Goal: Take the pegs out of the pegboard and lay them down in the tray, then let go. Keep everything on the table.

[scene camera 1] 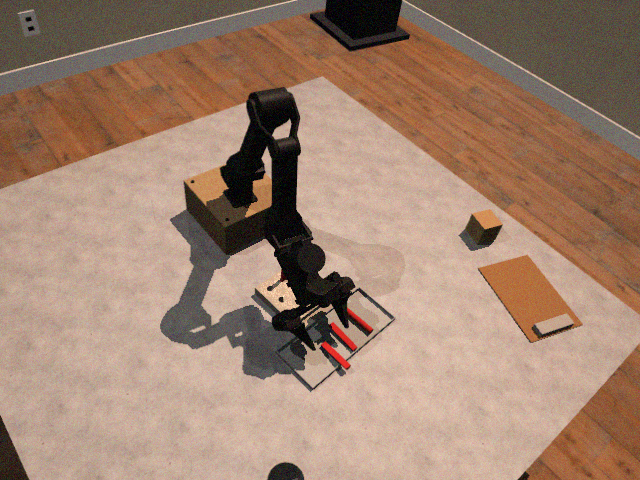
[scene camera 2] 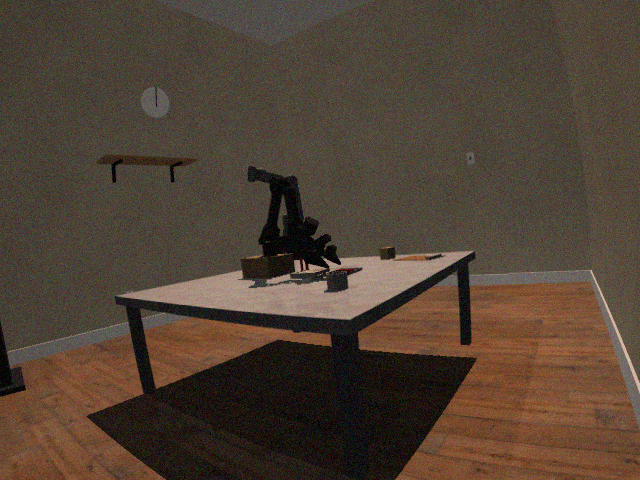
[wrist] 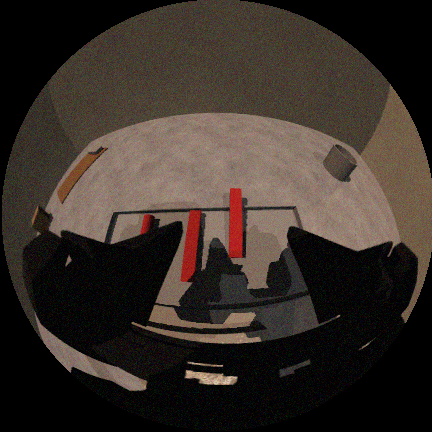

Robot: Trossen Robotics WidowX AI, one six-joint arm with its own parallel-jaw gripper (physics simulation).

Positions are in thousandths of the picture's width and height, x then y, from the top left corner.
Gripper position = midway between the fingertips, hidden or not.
Observation:
My gripper (scene camera 1: 518, 705) is open, holding nothing. A flat brown board (scene camera 1: 845, 651), a small brown cube (scene camera 1: 757, 472) and a grey cup (wrist: 786, 376) rest on the table. I also see a grey tray (scene camera 1: 490, 766).
The flat brown board shows as well in the wrist view (wrist: 219, 351). My gripper is seen too in scene camera 2 (scene camera 2: 523, 553) and in the wrist view (wrist: 547, 531). The grey tray also shows in the wrist view (wrist: 619, 635).

